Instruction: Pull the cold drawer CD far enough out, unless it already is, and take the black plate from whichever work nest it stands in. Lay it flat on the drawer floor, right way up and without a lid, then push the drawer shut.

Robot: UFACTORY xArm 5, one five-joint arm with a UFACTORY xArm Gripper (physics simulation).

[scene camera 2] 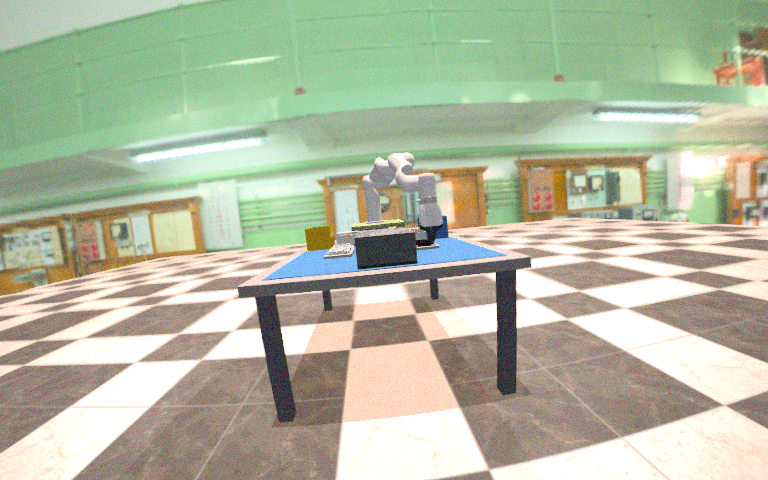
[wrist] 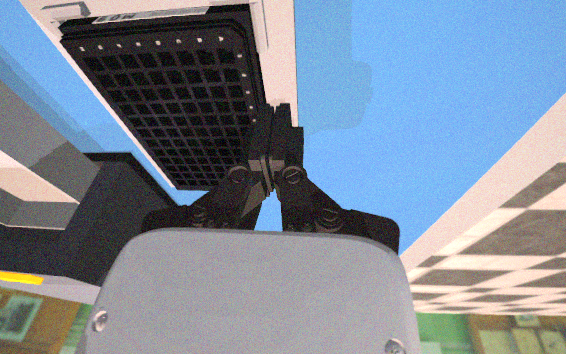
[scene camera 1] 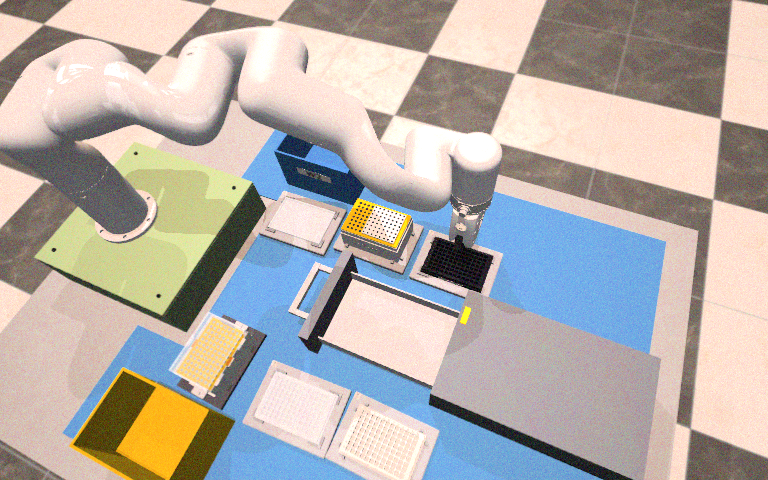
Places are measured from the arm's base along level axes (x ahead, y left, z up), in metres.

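Pixels of known places: gripper, between the fingertips: [scene camera 2: 432, 241] [wrist: 278, 122] [scene camera 1: 462, 243]; arm's base, origin of its link: [scene camera 2: 375, 222] [scene camera 1: 128, 217].
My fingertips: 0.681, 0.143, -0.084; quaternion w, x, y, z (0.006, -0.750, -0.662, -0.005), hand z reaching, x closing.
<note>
For each thing: its top centre in the pictures, then the offset to it from my fingertips, as dx, dy, dz. "spot": a spot on its surface instead.
- black plate, centre of its top: [wrist: 196, 138] [scene camera 1: 457, 261] [scene camera 2: 421, 241] -0.002, -0.049, +0.007
- pale work nest, a spot on its surface: [wrist: 280, 75] spot: -0.025, +0.006, -0.008
- drawer, a spot on its surface: [scene camera 1: 390, 322] spot: -0.103, -0.204, -0.001
- white handle, a spot on its surface: [scene camera 1: 300, 294] spot: -0.274, -0.211, +0.056
- yellow-topped tip rack, centre of its top: [scene camera 1: 376, 221] [scene camera 2: 415, 227] -0.179, -0.022, +0.057
- nest with a white plate, a spot on its surface: [scene camera 1: 303, 217] spot: -0.354, -0.016, +0.001
- blue bin, centre of its top: [scene camera 1: 323, 139] [scene camera 2: 431, 216] -0.337, +0.130, +0.101
- yellow bin, centre of its top: [scene camera 1: 139, 428] [scene camera 2: 319, 227] -0.429, -0.501, +0.101
- tilted yellow plate, centre of its top: [scene camera 1: 207, 349] [scene camera 2: 347, 232] -0.402, -0.352, +0.058
The black plate [scene camera 1: 457, 263] [wrist: 170, 95] sits in a pale work nest [scene camera 1: 420, 255] [wrist: 280, 75], wells facing up. My gripper [scene camera 1: 461, 243] [scene camera 2: 429, 243] [wrist: 278, 122] is shut and empty. Its fingertips are down at the plate's long edge on the side away from the drawer; whether they touch it I cannot tell. The drawer [scene camera 1: 390, 322] stands well out of its grey cabinet [scene camera 1: 543, 379] [scene camera 2: 386, 250], its pale floor bare. Its dark front panel and white handle [scene camera 1: 300, 294] face the robot base. The drawer's label cannot be read.
A yellow-topped tip rack [scene camera 1: 378, 223] and a nest with a white plate [scene camera 1: 303, 217] stand beside the black plate's nest. A blue bin [scene camera 1: 322, 178] is behind. A yellow bin [scene camera 1: 164, 433], a tilted yellow plate [scene camera 1: 209, 350] and two white plates [scene camera 1: 297, 404] [scene camera 1: 382, 441] lie in front.
</note>
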